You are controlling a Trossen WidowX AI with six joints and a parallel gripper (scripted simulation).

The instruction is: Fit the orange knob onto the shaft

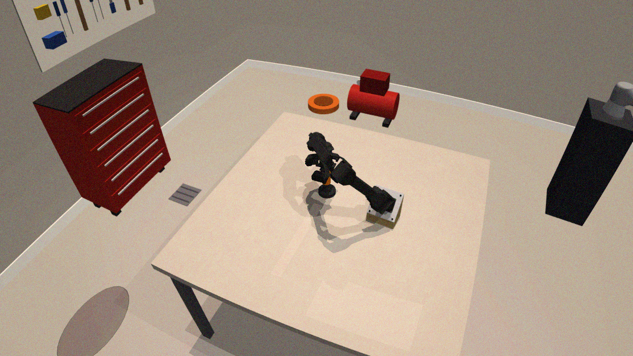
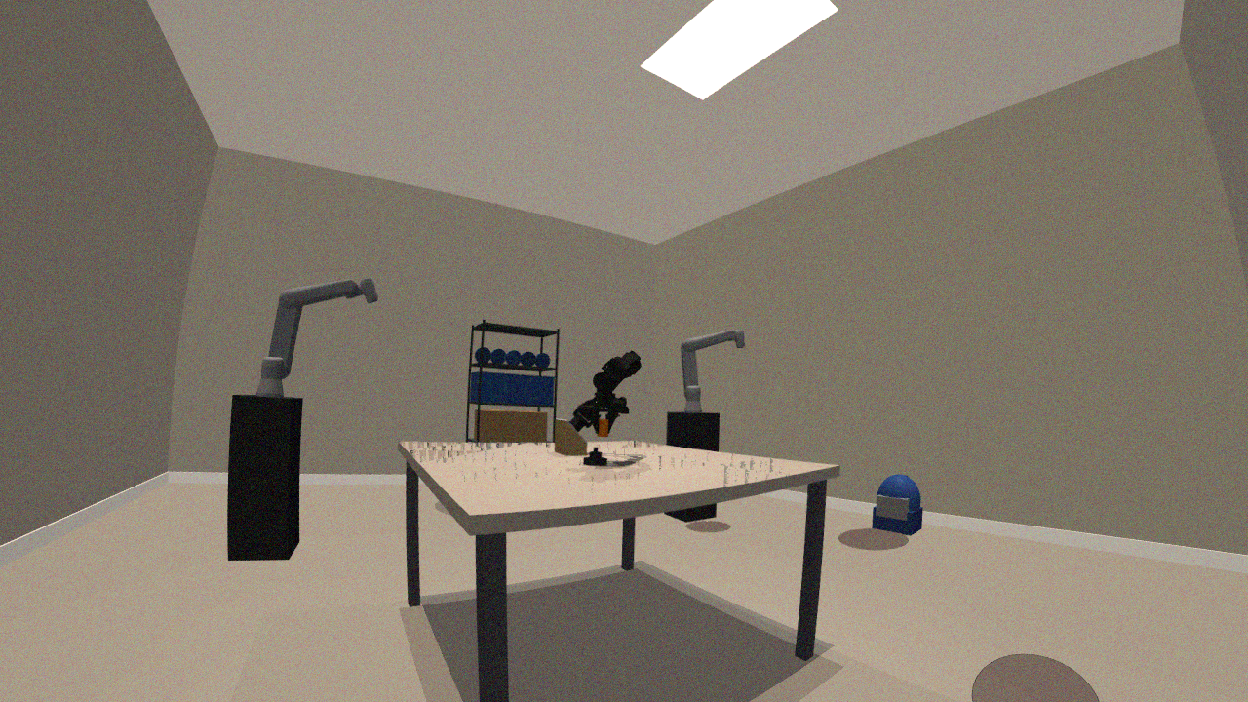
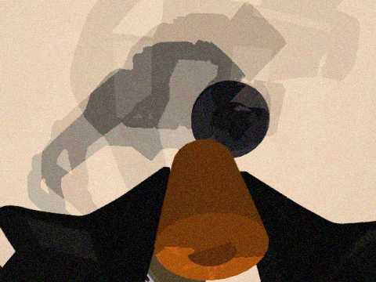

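The round pedestal lies 1 cm ahead of my gripper tip, 3 cm to the right of it and 8 cm below it. From my gripper tip the other things lie so: orange knob: 2 cm above.
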